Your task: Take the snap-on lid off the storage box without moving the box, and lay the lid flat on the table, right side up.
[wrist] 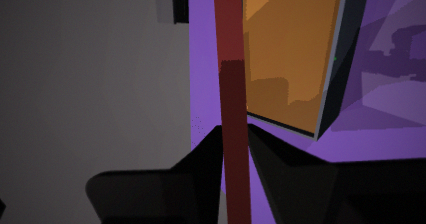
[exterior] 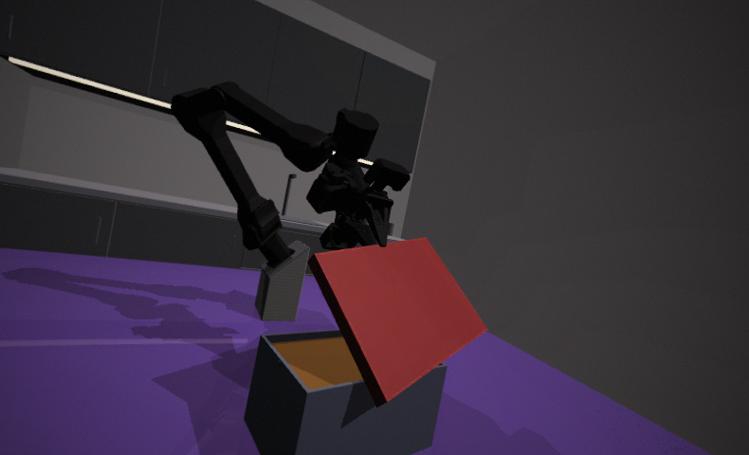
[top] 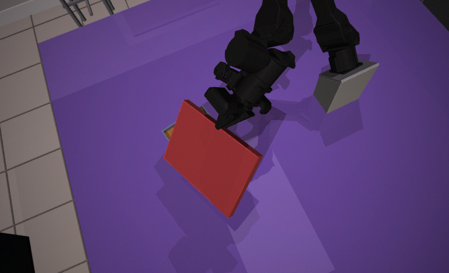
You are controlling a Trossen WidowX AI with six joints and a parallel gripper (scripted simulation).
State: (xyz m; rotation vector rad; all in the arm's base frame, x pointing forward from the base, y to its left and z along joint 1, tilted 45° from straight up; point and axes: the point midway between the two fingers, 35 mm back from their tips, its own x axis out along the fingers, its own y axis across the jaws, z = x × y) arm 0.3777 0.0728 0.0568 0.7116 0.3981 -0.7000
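Now: gripper tip 60 mm short of the red lid, 30 mm to the right of it and 50 mm above it. Round my gripper tip: dark grey storage box: 50 mm ahead, 40 mm to the right, 180 mm below.
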